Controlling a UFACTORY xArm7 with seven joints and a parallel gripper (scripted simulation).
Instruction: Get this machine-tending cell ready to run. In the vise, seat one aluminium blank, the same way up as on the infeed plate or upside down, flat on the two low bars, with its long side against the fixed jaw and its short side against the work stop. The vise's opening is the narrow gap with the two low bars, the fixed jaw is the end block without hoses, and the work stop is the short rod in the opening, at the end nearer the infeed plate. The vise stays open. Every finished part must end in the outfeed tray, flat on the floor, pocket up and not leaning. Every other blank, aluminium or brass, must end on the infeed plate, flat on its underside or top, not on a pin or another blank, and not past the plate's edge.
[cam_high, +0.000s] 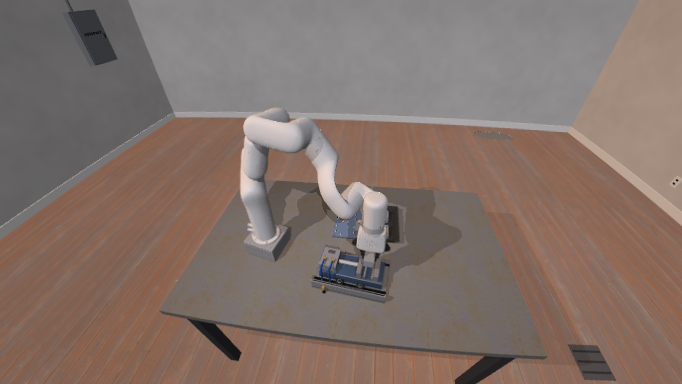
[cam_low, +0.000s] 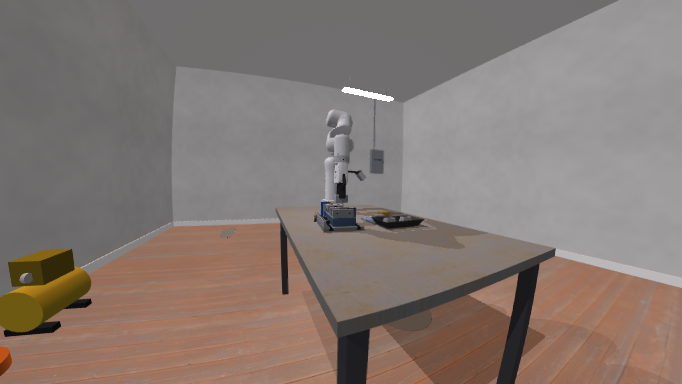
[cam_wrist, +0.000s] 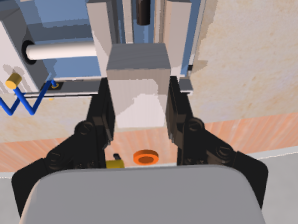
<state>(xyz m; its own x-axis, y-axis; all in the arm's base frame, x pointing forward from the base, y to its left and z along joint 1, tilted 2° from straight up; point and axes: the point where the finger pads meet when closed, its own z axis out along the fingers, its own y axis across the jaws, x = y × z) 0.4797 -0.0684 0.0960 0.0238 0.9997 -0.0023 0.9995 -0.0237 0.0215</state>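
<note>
The white piston rod is 80 mm behind my hand and 90 mm below it. From my hand the other things lie so: brass blank: 170 mm behind, 330 mm to the left, 140 mm below; then vise: 70 mm behind, 130 mm below.
</note>
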